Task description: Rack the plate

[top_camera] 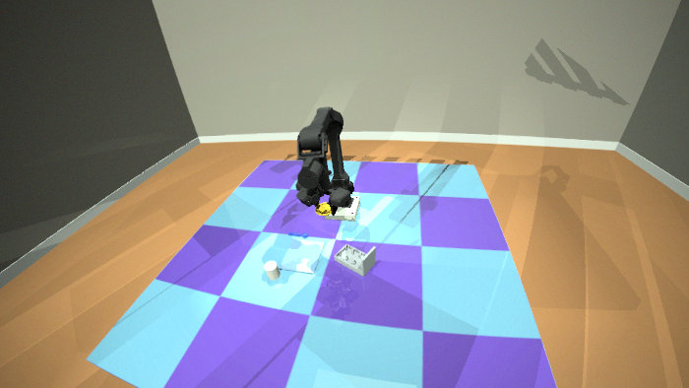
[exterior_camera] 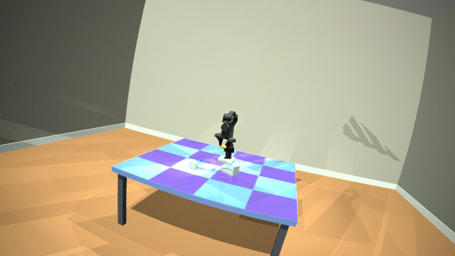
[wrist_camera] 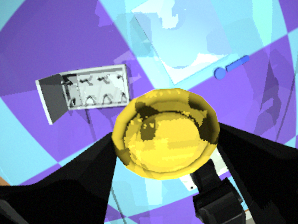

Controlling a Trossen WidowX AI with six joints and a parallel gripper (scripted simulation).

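Now: gripper tip 40 mm short of the grey dish rack, 100 mm to the right of it and 160 mm above it. Also, from my gripper tip: yellow plate 10 mm above; blue spoon 40 mm behind, 150 mm to the right, 180 mm below; white cup 160 mm ahead, 160 mm to the right, 150 mm below.
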